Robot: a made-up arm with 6 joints. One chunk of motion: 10 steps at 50 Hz.
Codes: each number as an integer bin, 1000 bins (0 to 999) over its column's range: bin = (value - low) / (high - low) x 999, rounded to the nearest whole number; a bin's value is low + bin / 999 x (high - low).
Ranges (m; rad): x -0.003..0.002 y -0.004..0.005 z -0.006..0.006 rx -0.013..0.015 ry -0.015..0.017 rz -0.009..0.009
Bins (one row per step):
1: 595 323 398 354 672 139
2: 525 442 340 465 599 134
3: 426 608 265 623 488 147
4: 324 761 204 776 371 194
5: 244 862 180 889 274 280
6: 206 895 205 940 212 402
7: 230 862 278 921 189 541
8: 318 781 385 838 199 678
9: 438 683 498 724 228 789
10: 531 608 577 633 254 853
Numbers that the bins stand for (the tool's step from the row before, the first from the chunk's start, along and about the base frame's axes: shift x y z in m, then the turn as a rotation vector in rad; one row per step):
1: -0.00002 -0.00109 -0.00122 -0.00308 0.00653 -0.00650
2: -0.00037 -0.00002 -0.00192 0.00003 0.00419 -0.00659
3: -0.00087 0.00148 -0.00282 0.00446 0.00063 -0.00635
4: -0.00138 0.00286 -0.00355 0.00875 -0.00312 -0.00550
5: -0.00178 0.00377 -0.00384 0.01192 -0.00622 -0.00395
6: -0.00197 0.00406 -0.00354 0.01335 -0.00821 -0.00176
7: -0.00185 0.00377 -0.00266 0.01281 -0.00895 0.00075
8: -0.00141 0.00304 -0.00138 0.01049 -0.00863 0.00322
9: -0.00081 0.00215 -0.00002 0.00729 -0.00770 0.00522
10: -0.00034 0.00148 0.00093 0.00474 -0.00686 0.00637

